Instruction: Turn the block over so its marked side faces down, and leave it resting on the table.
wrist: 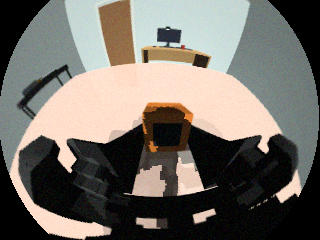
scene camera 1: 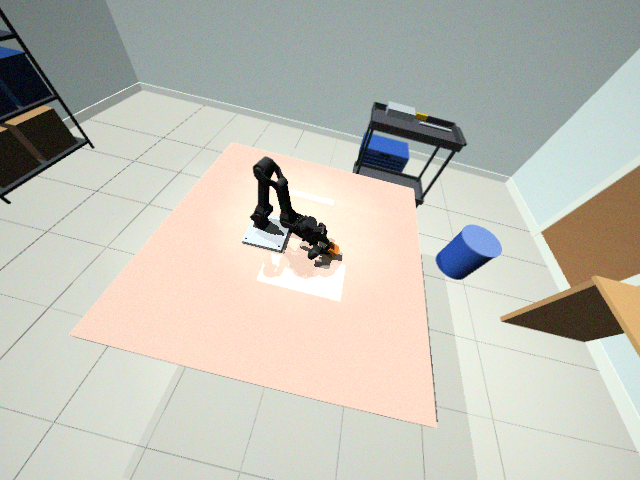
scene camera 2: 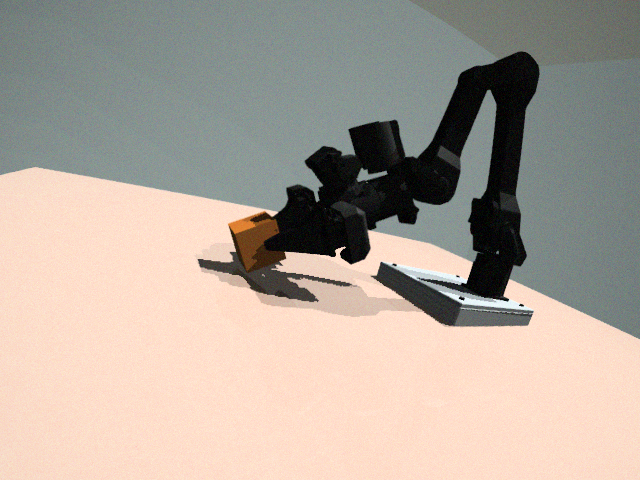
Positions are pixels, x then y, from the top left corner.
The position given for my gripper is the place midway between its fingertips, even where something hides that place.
My gripper (scene camera 2: 259, 239) holds an orange block (scene camera 2: 248, 234).
